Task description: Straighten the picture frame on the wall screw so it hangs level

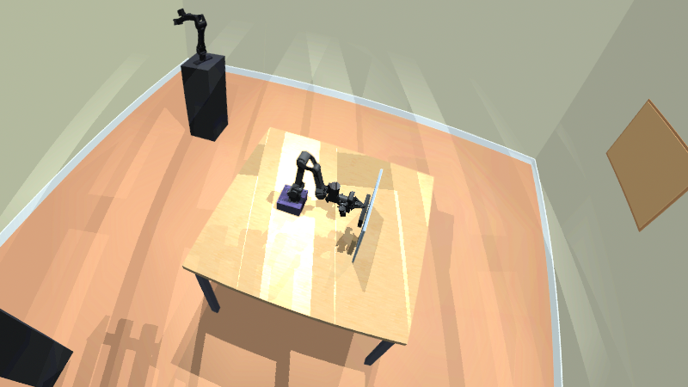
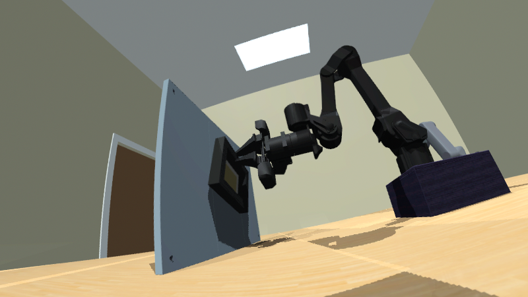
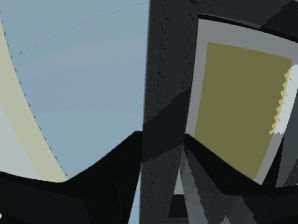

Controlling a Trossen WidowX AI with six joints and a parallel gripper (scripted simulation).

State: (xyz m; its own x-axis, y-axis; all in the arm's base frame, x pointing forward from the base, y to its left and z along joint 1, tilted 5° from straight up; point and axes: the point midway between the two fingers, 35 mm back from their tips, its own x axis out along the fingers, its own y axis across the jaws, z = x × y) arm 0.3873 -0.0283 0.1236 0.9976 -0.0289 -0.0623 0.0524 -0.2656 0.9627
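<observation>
The picture frame lies 50 mm below my gripper tip, 10 mm to the left of it and 10 mm ahead of it. The rest, counted from my gripper tip: wall panel (70 mm below, 20 mm ahead).
</observation>
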